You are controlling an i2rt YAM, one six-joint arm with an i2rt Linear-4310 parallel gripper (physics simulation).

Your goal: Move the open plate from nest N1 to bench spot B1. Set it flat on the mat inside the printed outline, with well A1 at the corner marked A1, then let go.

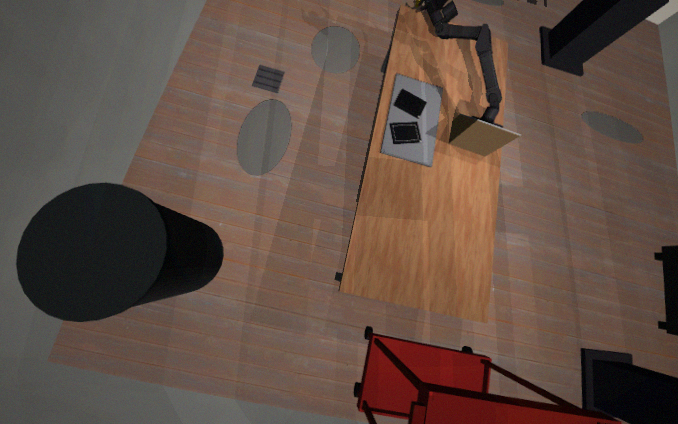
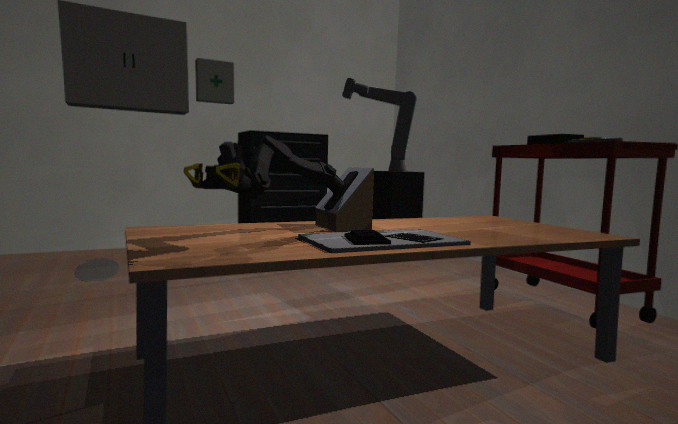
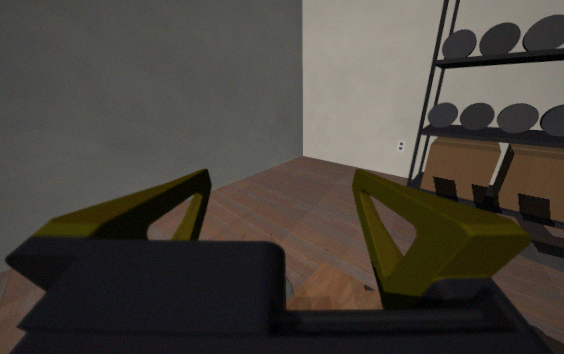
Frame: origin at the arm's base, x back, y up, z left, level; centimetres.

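Where they show: gripper, fingertip midpoint: [image 2: 199,169] [image 3: 281,177]; arm's base at its link origin: [image 1: 485,122] [image 2: 342,190].
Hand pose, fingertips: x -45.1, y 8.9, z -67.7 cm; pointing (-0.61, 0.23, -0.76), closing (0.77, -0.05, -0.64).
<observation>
Each offset is from my fingertips to the top centre of the thing. "*": to the spot under its first point. Level surfaces: height alone.
A black raised block @[dx +7.2, dy -20.5, dz +56.8 cm] [image 1: 410,103] [image 2: 367,237], which looks like nest N1 with the dark plate on it, sits on the grey mat @[dy -23.1 cm] [image 1: 427,152] [image 2: 322,243]. Plate and nest cannot be told apart, and the wells and corner A1 are too small to read. Beside it on the mat lies a flat dark rectangle with a light inner line @[* dx +6.2, dy -23.0, dz +76.2 cm] [image 1: 405,133] [image 2: 416,237], which looks like the printed outline of B1. My gripper [image 1: 417,4] [image 2: 211,173] [image 3: 281,177] is open, with nothing between its yellow fingers. It is high above the table's far end, well away from the mat, and points off the table.
The mat lies on the wooden table @[dy -24.4 cm] [image 1: 425,250] [image 2: 530,231]. My arm stands on a wedge-shaped base [image 1: 482,139] [image 2: 356,202] close beside the mat. A red cart [image 1: 425,362] [image 2: 585,150] stands past the other table end. A shelf rack [image 3: 490,61] stands by the wall.
</observation>
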